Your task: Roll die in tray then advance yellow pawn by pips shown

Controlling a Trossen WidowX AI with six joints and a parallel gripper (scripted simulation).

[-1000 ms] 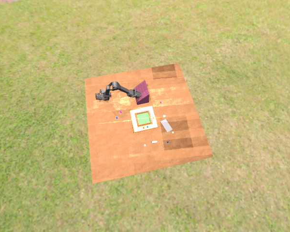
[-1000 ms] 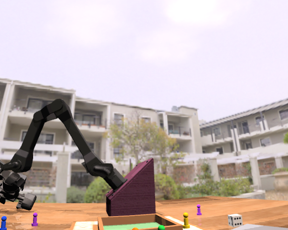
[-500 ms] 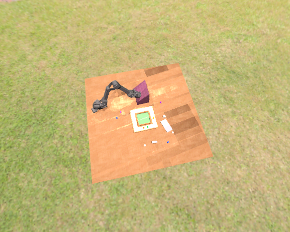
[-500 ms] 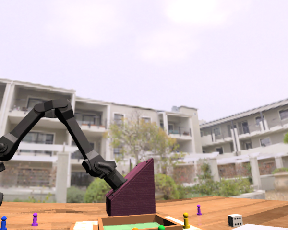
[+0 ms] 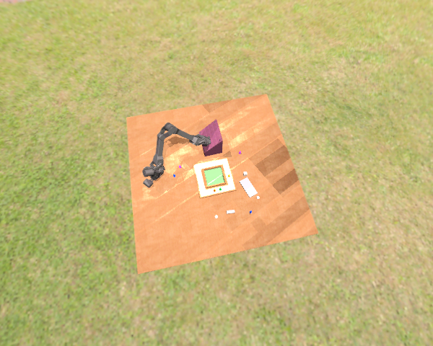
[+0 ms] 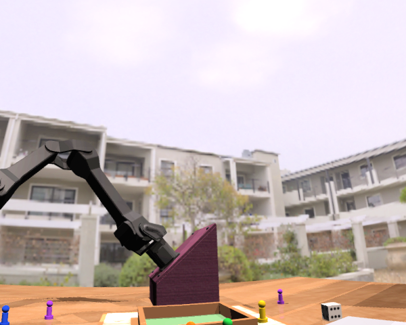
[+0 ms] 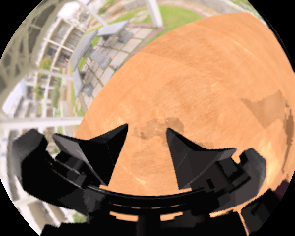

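Now: the white die 73 cm to the left of my gripper tip, 7 cm ahead of it and 1 cm below it. From my gripper tip the other things lie so: orange pawn 47 cm to the left, 16 cm ahead; then green pawn 52 cm to the left, 16 cm ahead; then green-floored tray 49 cm to the left, 5 cm ahead, 2 cm below.
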